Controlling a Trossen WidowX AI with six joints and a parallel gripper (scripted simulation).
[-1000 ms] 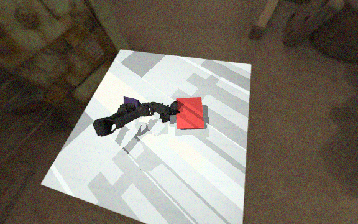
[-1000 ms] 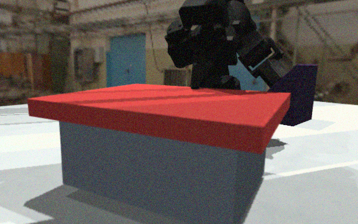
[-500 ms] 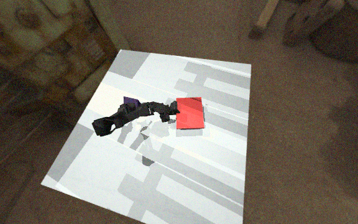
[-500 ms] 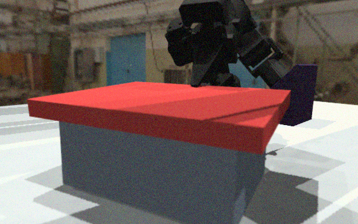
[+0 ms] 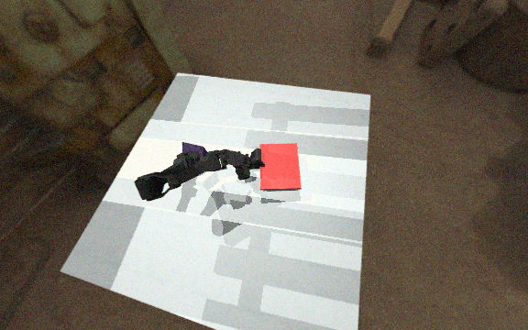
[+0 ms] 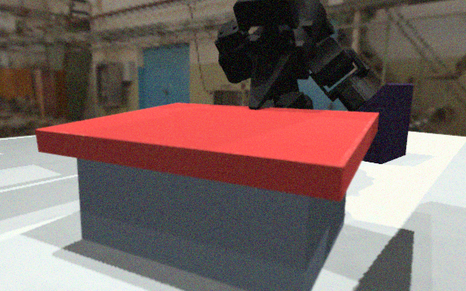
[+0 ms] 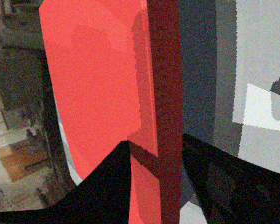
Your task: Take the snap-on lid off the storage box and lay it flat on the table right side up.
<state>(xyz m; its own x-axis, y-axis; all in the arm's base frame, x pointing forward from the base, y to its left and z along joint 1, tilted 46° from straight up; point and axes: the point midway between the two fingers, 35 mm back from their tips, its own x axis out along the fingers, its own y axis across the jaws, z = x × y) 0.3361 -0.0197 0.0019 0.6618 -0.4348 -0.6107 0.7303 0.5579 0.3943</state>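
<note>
Now: gripper tip 8 cm short of the lid and 2 cm to the right of it. The rest, counted from my gripper tip: grey-blue storage box 8 cm ahead, 5 cm below, 2 cm to the left.
</note>
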